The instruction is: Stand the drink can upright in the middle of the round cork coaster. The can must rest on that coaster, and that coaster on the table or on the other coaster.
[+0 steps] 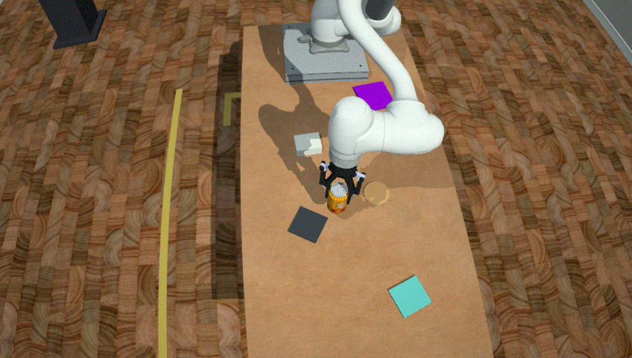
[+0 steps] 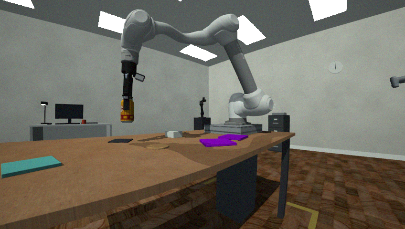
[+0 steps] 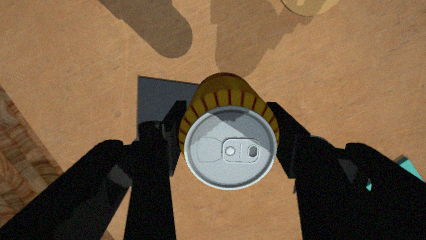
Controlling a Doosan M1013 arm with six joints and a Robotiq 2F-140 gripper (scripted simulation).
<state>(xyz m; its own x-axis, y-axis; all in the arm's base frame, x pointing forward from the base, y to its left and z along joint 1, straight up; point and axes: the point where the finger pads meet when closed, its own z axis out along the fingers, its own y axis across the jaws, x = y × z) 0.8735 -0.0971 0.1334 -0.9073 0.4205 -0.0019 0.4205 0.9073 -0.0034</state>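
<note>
My gripper is now 200 mm above the round cork coaster, 170 mm to the right of it and 80 mm past it. The rest, counted from my hand: dark square coaster (200 mm below, 100 mm to the right, 10 mm ahead); drink can (30 mm below); white block (320 mm behind, 180 mm below, 60 mm to the right).
</note>
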